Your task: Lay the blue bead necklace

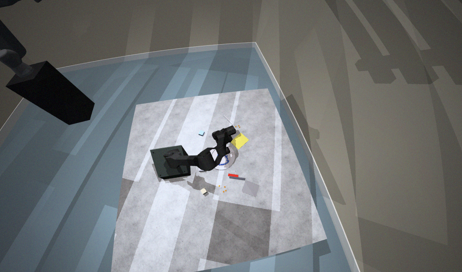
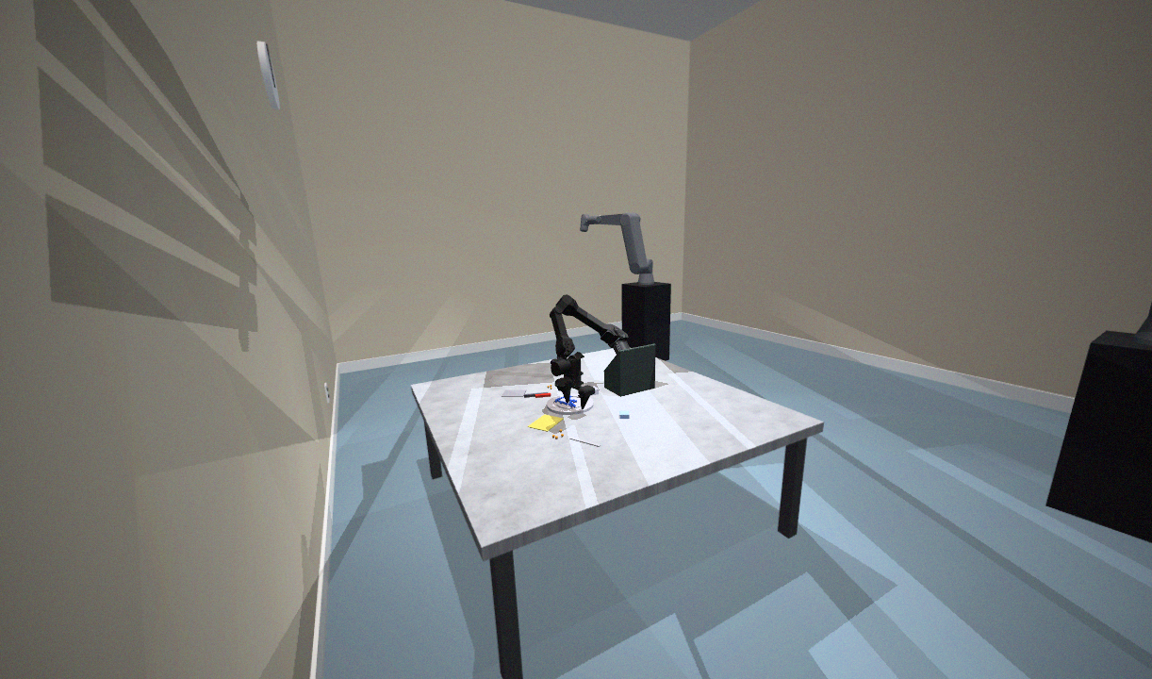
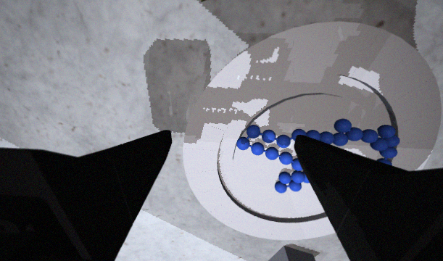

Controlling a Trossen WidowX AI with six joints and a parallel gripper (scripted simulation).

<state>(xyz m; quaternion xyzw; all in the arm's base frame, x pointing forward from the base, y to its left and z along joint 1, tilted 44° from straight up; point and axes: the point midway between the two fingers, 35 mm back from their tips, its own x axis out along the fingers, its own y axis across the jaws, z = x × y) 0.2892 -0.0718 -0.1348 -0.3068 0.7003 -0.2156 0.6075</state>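
My gripper tip is now 6 cm to the left of the round white bead board, 2 cm past it and 1 cm above it. Also, from my gripper tip: blue block (17 cm to the left, 12 cm behind, 1 cm below); then yellow sheet (15 cm ahead, 3 cm to the left, 2 cm below); then grey tool (23 cm to the right, 4 cm ahead, 2 cm below).
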